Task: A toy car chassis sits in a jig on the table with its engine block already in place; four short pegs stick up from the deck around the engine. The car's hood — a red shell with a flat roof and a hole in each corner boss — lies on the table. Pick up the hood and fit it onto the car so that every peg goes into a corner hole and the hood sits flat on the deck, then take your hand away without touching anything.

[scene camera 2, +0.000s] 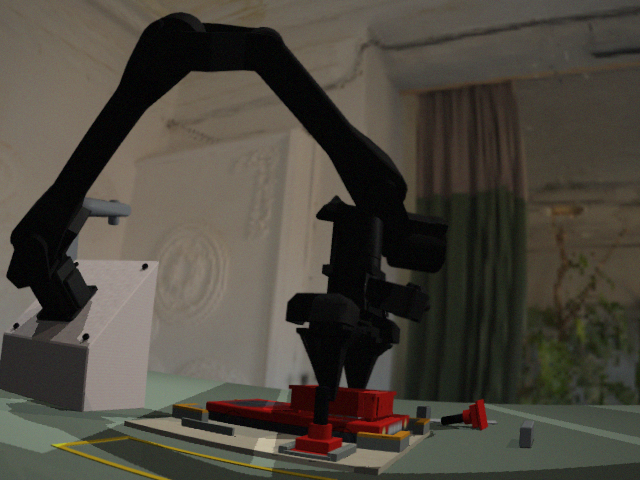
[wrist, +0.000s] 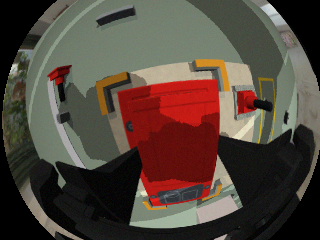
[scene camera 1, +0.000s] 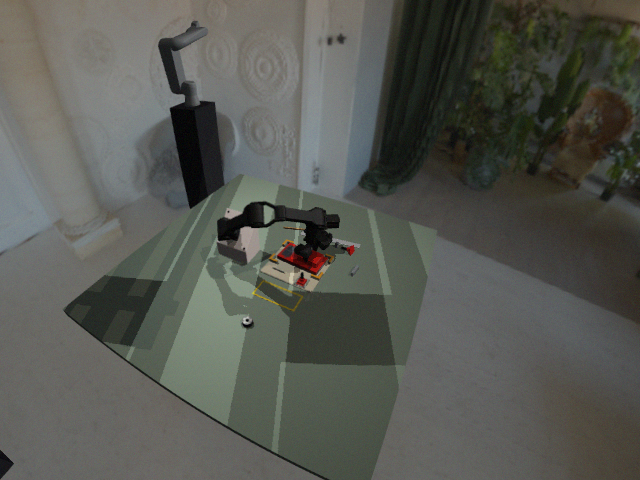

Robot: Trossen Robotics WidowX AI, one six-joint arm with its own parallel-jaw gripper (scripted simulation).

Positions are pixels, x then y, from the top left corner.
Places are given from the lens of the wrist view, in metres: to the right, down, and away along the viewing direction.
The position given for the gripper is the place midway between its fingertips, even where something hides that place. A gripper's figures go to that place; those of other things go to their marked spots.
gripper [wrist: 179, 145]: 0.02, 0.02, 0.10
red hood [wrist: 177, 135]: 0.01, 0.01, 0.08
jig plate [wrist: 231, 77]: 0.10, -0.06, 0.12
The marked spots on the jig plate and the red hood are 0.12 m apart.
